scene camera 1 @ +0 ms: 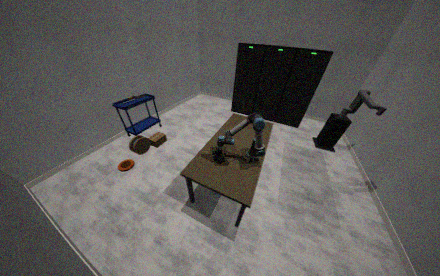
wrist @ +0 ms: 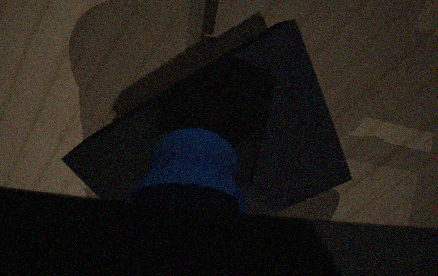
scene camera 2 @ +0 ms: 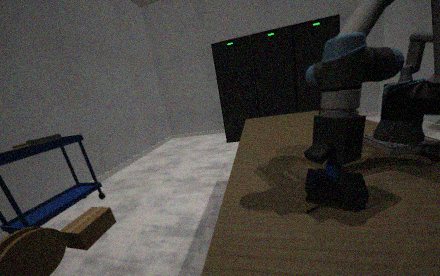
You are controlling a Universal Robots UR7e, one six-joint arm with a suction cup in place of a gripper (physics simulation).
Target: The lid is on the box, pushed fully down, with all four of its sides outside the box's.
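Pixels of known places: hand at its tool point: point(scene camera 1: 218, 156) point(wrist: 194, 168) point(scene camera 2: 333, 174); arm's base at its link origin: point(scene camera 1: 253, 152) point(scene camera 2: 396, 137).
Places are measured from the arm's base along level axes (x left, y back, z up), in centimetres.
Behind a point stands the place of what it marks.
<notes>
The dark lid point(wrist: 310, 115) @(x 28.5, y -45.8, z 2.5 cm) point(scene camera 2: 345, 192) @(x 35.6, y -40.3, z 1.7 cm) is a black-blue square piece, turned askew in the wrist view, low over the table at the middle of its near half. The box is hidden beneath the lid or merges with it in the dark; I cannot tell where its walls are or how deep the lid sits. My gripper, a blue suction cup point(scene camera 2: 332, 172) point(wrist: 195, 157), points down over the lid's middle, very close to its top. It looks open; contact is hard to make out in the dim light. The gripper's shadow covers the lid's middle.
The brown table point(scene camera 1: 240, 182) @(x 52.6, y -5.7, z -2.5 cm) point(scene camera 2: 260, 240) @(x 44.4, y -61.9, z -2.5 cm) carries my arm's base point(scene camera 1: 254, 154) @(x 7.0, y 1.5, z 3.4 cm). On the floor at the left are a blue cart point(scene camera 1: 135, 102), a wooden block point(scene camera 1: 158, 140) point(scene camera 2: 90, 227), a spool point(scene camera 1: 140, 145) point(scene camera 2: 35, 252) and an orange ring point(scene camera 1: 120, 166). Black cabinets point(scene camera 1: 280, 82) point(scene camera 2: 280, 80) stand behind.
</notes>
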